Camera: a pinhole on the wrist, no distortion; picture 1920 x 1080 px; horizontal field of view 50.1 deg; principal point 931.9 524.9 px. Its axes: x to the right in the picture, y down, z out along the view. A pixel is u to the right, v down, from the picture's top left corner.
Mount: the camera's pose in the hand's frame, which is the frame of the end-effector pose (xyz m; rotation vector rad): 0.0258 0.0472 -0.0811 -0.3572 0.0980 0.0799
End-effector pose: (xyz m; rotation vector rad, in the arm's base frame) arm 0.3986 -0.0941 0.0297 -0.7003 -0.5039 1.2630
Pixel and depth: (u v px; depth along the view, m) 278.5 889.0 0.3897
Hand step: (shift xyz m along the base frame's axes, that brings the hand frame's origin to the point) -0.3699 0.0188 0.0179
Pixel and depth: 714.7 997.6 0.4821
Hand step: -0.4474 0.1160 0.0050
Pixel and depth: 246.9 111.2 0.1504
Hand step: -0.1009 0.0162 0.0030
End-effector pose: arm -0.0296 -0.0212 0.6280 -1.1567 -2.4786 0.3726
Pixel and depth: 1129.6 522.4 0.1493
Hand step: 0.0120 0.0991 -0.0779
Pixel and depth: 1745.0 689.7 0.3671
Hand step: -0.0765 0.2680 -0.2485
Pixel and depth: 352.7 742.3 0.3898
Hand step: 0.0547 0.0708 -0.3470
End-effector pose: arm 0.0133 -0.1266 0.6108 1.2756 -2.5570 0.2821
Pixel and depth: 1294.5 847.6 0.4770
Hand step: -0.3645 -0.0289 -0.2802
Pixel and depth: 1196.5 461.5 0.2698
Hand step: -0.1834 -0.0305 -0.1405
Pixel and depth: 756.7 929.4 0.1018
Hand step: -0.0961 0.0401 -0.0052
